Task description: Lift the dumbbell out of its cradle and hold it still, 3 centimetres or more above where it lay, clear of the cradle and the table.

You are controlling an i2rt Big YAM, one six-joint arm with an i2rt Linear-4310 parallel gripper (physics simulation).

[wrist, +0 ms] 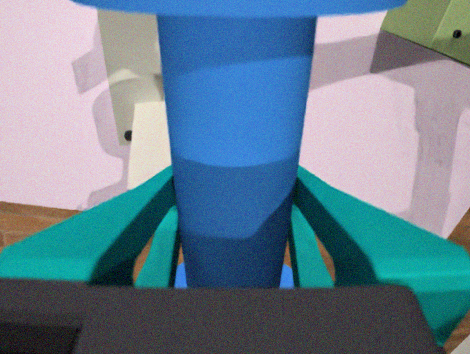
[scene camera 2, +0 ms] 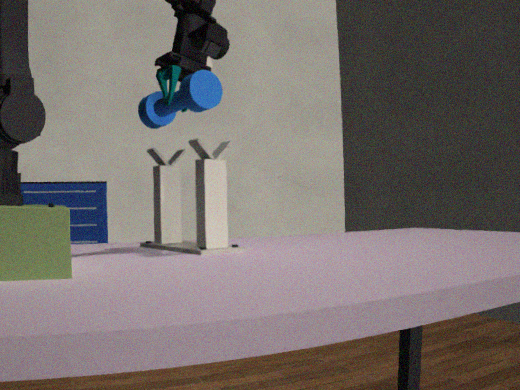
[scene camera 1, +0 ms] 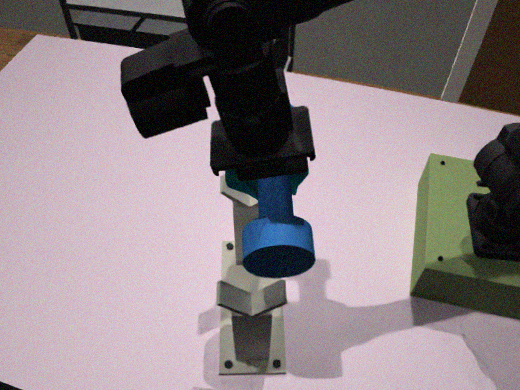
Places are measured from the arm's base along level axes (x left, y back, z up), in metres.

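Pixels of known places: gripper, fingertip midpoint: point(wrist: 234, 176) point(scene camera 2: 175, 108) point(scene camera 1: 276, 193); arm's base, origin of the base link: point(scene camera 1: 495, 228).
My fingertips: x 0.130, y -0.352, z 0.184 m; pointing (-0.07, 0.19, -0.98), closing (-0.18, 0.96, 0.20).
Note:
For each thing: its top centre in the pictures, then the offset to it from my fingertips. Level surfaces: height alone.
- blue dumbbell, middle of its top: point(wrist: 270, 306) point(scene camera 1: 275, 158) point(scene camera 2: 177, 80) dx -0.001, dy -0.003, dz +0.058 m
- off-white cradle, middle of its top: point(wrist: 151, 121) point(scene camera 1: 250, 232) point(scene camera 2: 187, 145) dx +0.012, dy -0.029, dz -0.070 m
- pale pink table, its level: dz -0.279 m
A blue dumbbell point(scene camera 1: 278, 240) point(scene camera 2: 202, 91) point(wrist: 237, 120) hangs in the air above the cradle, with a clear gap below it in scene camera 2. There it looks slightly tilted, one end higher in the picture. The off-white cradle point(scene camera 1: 252, 340) point(scene camera 2: 212, 205) point(wrist: 150, 145) stands on the table, its two V-shaped rests empty. My gripper point(scene camera 2: 172, 97) point(wrist: 234, 176) is shut on the dumbbell's handle, one teal finger on each side. In scene camera 1 the gripper's black body hides most of the fingers and the dumbbell's far end.
The pale pink table point(scene camera 1: 125, 200) point(scene camera 2: 300, 280) carries the cradle. A green block point(scene camera 1: 425, 225) point(scene camera 2: 37, 245) point(wrist: 425, 20) with the black arm base on it stands beside the cradle. A blue panel point(scene camera 2: 90, 215) with pale lines shows behind the table.

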